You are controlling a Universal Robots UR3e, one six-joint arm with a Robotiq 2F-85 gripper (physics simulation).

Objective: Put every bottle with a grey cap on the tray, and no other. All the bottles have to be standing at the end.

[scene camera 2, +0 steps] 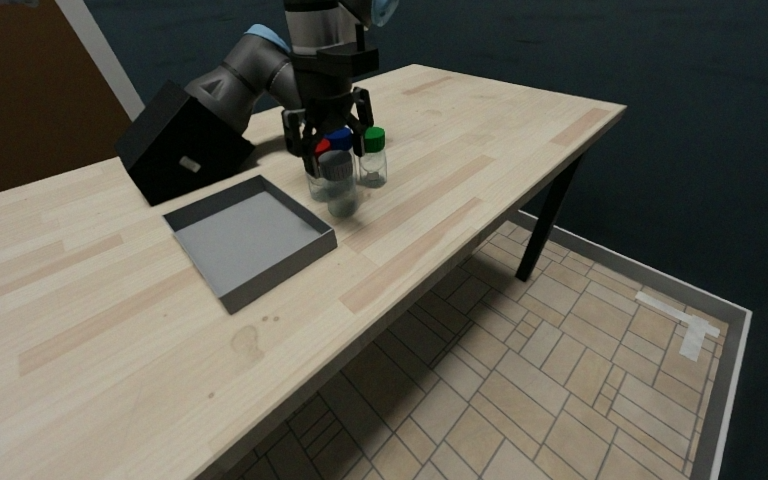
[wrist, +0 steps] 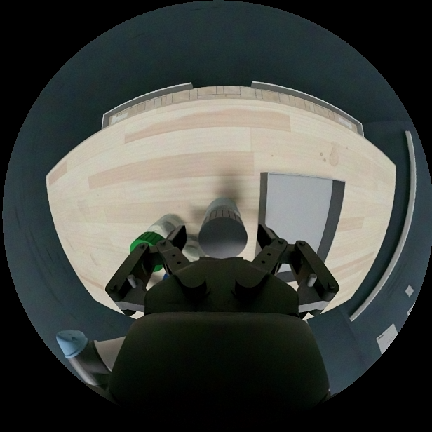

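Note:
A clear bottle with a grey cap (scene camera 2: 338,189) (wrist: 223,232) stands on the table, close to the tray. My gripper (scene camera 2: 336,160) (wrist: 221,231) is open and empty; in the wrist view the grey cap shows between its spread fingertips. A bottle with a red cap (scene camera 2: 321,148), one with a blue cap (scene camera 2: 339,138) (wrist: 165,276) and one with a green cap (scene camera 2: 373,158) (wrist: 146,245) stand close by. The gripper and the grey-capped bottle partly hide the red-capped and blue-capped ones. The grey tray (scene camera 2: 280,278) (wrist: 338,200) holds no bottle.
The wooden table (scene camera 2: 419,169) (wrist: 200,142) has a near edge in the scene view, with tiled floor (scene camera 2: 555,396) below. The robot's arm (scene camera 2: 249,73) and a black box-shaped base (scene camera 2: 181,152) are behind the tray. A dark wall (scene camera 2: 566,45) stands behind the table.

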